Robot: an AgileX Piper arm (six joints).
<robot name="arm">
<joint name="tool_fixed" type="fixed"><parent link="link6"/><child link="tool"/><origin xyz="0 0 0" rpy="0 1.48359 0"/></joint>
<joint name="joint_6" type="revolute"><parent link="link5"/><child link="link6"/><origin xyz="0.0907 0 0.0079"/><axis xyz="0.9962 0 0.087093"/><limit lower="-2.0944" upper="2.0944"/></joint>
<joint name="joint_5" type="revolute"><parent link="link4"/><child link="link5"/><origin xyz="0 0 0"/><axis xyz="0 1 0"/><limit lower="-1.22" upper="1.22"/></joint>
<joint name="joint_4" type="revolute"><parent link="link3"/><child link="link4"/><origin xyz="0.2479 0 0.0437"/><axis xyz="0.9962 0 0.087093"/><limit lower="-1.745" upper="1.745"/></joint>
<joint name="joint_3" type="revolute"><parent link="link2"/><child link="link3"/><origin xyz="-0.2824 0 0.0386"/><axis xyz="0 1 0"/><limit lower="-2.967" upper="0"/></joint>
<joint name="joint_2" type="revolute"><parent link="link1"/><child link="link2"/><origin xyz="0 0 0"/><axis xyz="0 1 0"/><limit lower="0" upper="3.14"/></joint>
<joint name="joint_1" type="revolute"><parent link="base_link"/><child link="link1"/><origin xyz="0 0 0.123"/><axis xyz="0 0 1"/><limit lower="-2.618" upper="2.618"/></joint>
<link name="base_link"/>
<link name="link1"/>
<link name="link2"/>
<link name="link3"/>
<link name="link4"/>
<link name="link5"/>
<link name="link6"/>
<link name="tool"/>
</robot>
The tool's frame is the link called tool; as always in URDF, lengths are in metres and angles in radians.
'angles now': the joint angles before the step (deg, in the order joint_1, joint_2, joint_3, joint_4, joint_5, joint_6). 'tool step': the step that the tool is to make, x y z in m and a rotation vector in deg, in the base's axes. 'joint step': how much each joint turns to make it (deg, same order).
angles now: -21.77 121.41 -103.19 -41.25 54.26 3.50
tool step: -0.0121 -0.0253 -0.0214 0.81 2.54 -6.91
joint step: -3.09 2.64 0.01 -1.21 2.52 3.39
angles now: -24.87 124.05 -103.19 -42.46 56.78 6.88
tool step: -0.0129 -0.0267 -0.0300 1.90 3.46 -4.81
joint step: -3.54 3.61 -0.01 0.12 1.04 0.75
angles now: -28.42 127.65 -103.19 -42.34 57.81 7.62
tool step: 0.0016 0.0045 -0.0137 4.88 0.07 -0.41
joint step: -0.06 1.14 0.01 5.16 0.22 -1.95
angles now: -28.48 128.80 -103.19 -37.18 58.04 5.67
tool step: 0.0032 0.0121 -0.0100 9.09 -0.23 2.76
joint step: 0.00 0.34 0.01 10.71 0.34 -7.80
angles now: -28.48 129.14 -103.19 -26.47 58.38 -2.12
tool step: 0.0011 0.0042 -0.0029 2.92 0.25 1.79
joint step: 0.01 0.13 0.00 3.44 0.29 -3.44
